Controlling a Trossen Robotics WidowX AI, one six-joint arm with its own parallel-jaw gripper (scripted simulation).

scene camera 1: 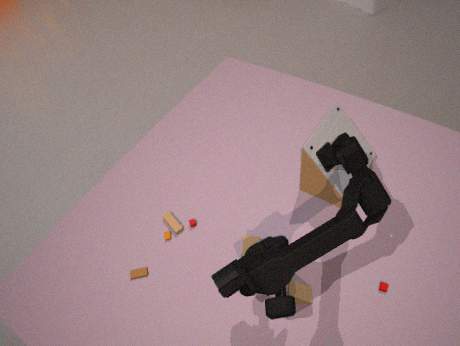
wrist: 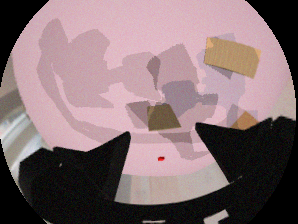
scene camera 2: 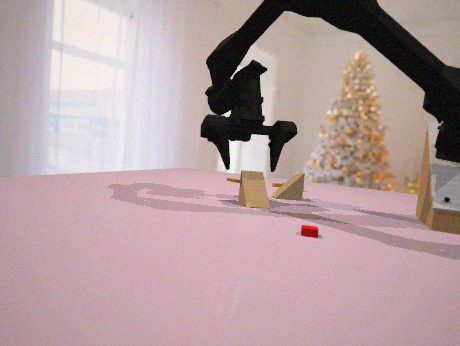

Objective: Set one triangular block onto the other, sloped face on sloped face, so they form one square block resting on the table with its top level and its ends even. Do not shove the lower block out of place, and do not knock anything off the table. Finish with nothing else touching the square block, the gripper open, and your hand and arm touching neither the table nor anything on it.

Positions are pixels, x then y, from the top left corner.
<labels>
gripper: scene camera 1; wrist 163, 130; scene camera 2
same spot on gripper: [scene camera 1: 284, 306] = [scene camera 2: 210, 114]
</labels>
